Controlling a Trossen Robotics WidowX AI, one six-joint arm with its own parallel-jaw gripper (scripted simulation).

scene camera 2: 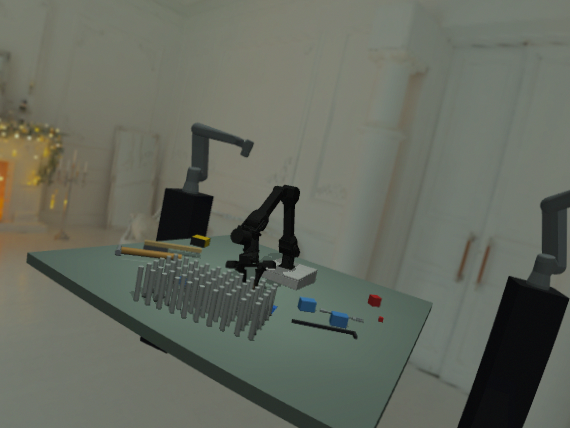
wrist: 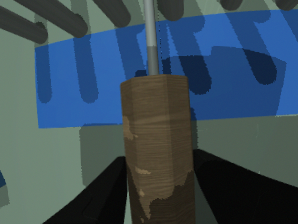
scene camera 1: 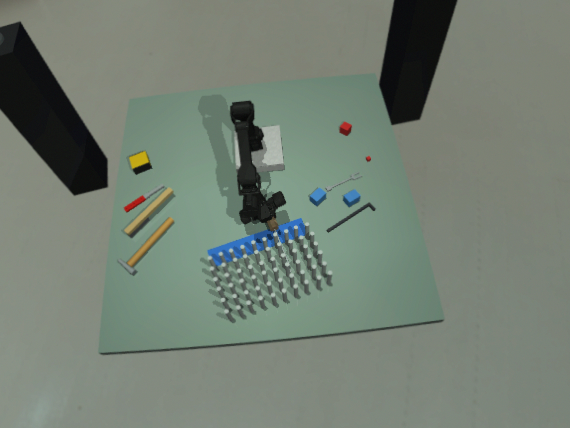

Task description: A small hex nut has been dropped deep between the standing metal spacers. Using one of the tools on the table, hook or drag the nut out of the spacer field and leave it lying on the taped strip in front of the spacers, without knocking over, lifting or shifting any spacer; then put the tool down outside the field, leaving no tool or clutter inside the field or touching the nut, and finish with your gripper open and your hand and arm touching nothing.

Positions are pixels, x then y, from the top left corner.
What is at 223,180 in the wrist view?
My gripper.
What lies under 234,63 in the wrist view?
A blue taped strip.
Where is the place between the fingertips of my gripper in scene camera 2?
250,287
